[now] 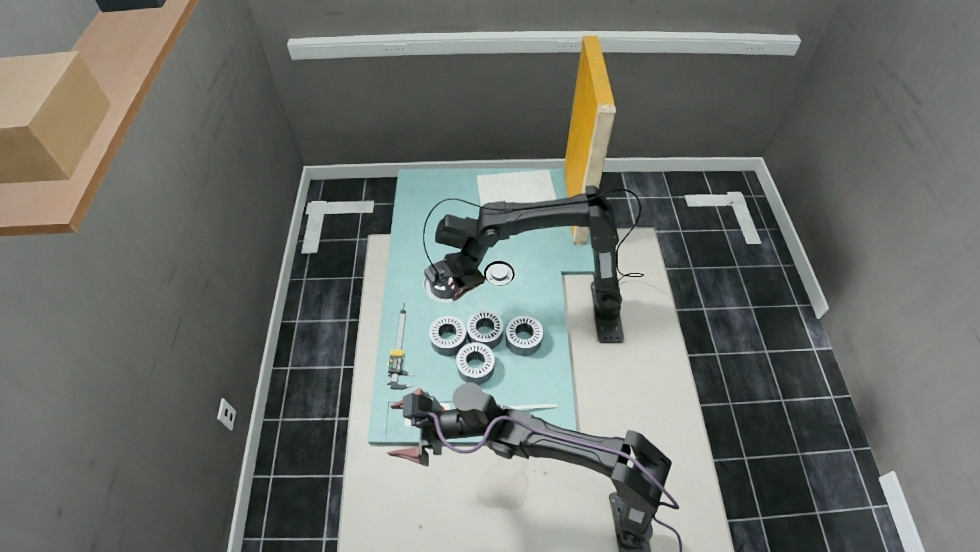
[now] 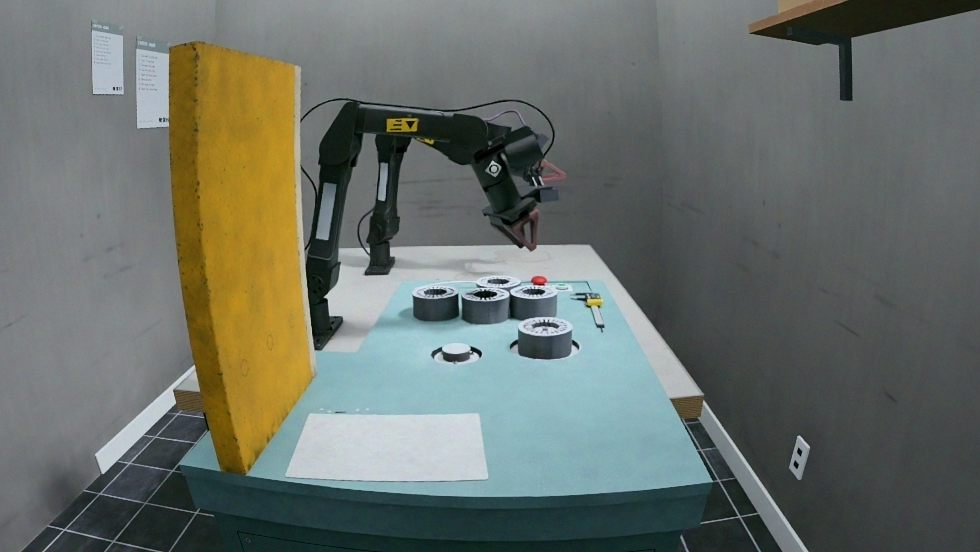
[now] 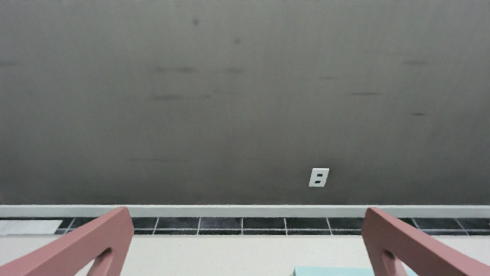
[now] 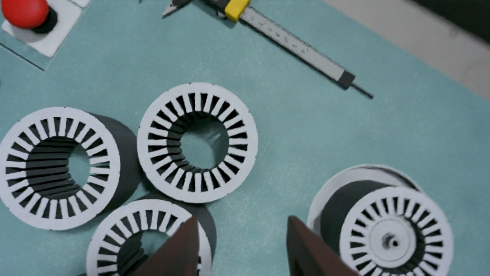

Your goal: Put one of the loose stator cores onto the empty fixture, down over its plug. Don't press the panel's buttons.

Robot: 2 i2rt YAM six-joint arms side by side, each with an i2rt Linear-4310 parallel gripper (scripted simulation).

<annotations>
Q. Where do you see a white sheet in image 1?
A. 532,186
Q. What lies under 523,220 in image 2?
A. The right gripper.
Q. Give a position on a stator core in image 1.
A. At 476,320
</annotations>
